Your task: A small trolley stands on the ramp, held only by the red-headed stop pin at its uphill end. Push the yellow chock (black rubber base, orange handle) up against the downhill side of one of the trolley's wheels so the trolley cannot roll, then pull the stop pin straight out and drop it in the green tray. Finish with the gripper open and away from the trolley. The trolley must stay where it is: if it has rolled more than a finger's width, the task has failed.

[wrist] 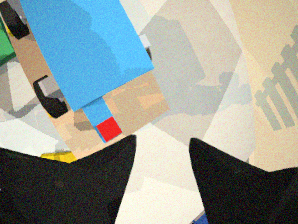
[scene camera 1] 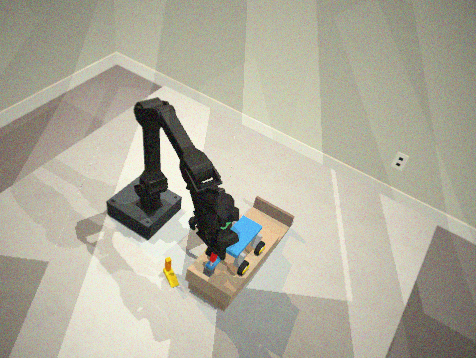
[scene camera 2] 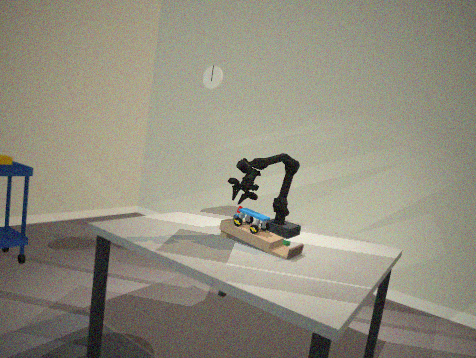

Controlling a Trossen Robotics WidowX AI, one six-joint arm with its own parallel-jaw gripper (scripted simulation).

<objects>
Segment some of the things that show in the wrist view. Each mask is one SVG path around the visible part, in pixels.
The gripper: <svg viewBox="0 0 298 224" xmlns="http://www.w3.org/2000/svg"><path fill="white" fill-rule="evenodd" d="M190 137L190 165L197 188L200 190L205 214L208 216L208 224L298 224L298 167L269 173L265 169L243 163L237 157L230 156L229 153L222 152L221 149L216 149L197 137ZM137 136L125 136L109 147L101 148L100 151L82 159L80 157L71 163L32 156L29 153L24 155L0 147L0 224L116 224L114 221L120 210L136 157Z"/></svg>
A trolley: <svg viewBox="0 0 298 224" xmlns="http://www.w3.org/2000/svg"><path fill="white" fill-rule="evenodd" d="M1 2L0 12L4 23L7 24L5 27L8 28L9 36L15 36L17 40L28 36L29 28L25 23L28 20L36 43L39 44L44 59L51 68L51 76L45 75L33 81L33 89L45 111L53 119L68 113L67 104L63 99L65 97L73 112L82 108L102 143L106 143L96 125L104 123L113 115L106 107L102 96L128 83L134 77L152 71L154 67L146 34L136 34L128 15L122 10L124 6L120 0Z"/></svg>
</objects>
